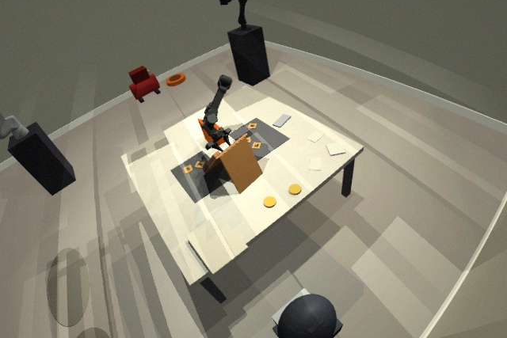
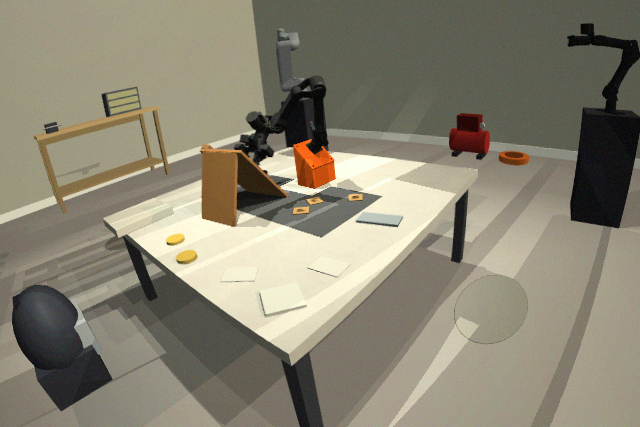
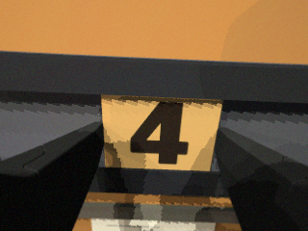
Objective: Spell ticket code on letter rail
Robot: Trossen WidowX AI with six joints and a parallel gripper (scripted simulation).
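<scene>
The white ticket lies 6 cm behind my gripper tip, 1 cm to the right of it and 7 cm below it. Also, from my gripper tip: letter tile (right at my gripper tip); then pale stone block (37 cm ahead, 39 cm to the right, 15 cm below); then dark mat (16 cm behind, 6 cm to the left, 17 cm below).
</scene>
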